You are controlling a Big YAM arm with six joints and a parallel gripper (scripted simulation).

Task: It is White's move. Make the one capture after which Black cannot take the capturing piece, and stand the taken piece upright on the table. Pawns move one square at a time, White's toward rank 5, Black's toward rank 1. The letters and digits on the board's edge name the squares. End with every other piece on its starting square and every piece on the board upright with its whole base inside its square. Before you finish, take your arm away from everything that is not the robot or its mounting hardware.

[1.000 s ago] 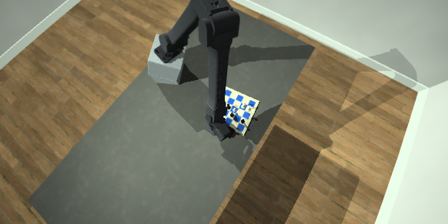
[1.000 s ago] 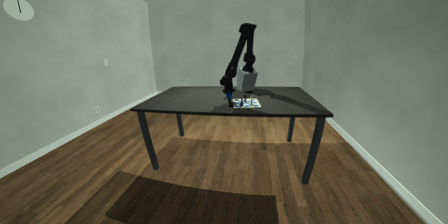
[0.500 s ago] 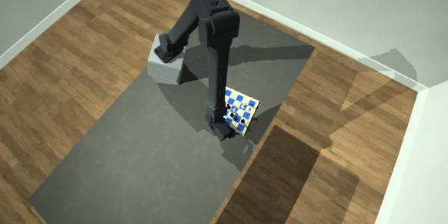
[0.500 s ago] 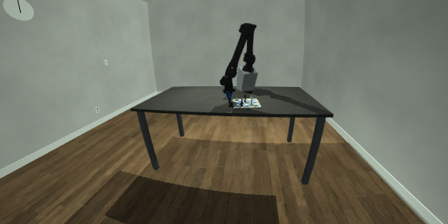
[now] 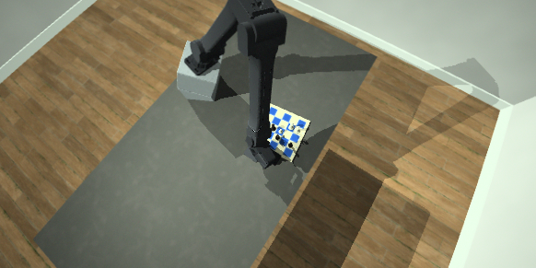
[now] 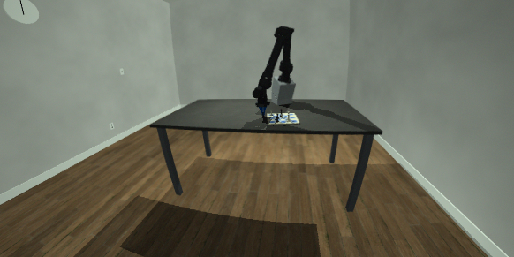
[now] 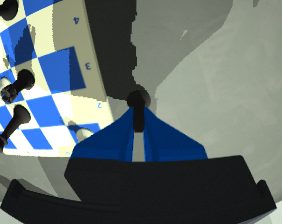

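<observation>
Now: the black piece 1 cm below my hand. The rest, counted from my hand: cream chessboard 14 cm to the left, 2 cm below; then white piece 5 cm to the left, 5 cm behind.
</observation>
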